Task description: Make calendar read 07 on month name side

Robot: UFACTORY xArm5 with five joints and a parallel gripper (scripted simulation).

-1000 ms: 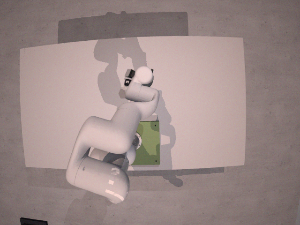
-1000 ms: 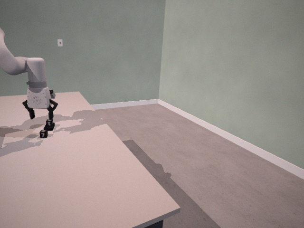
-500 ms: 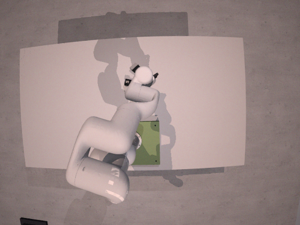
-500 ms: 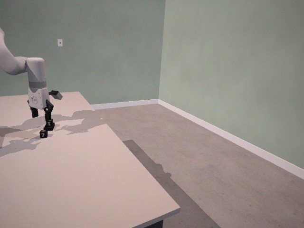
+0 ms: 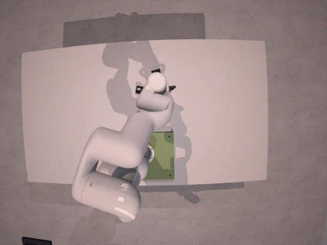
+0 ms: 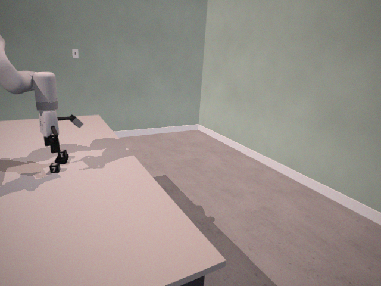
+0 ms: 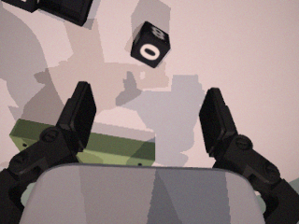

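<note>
The black cube is 90 mm below my hand. The rest, counted from my hand: black calendar tray (110 mm to the left, 100 mm below, 30 mm ahead).
</note>
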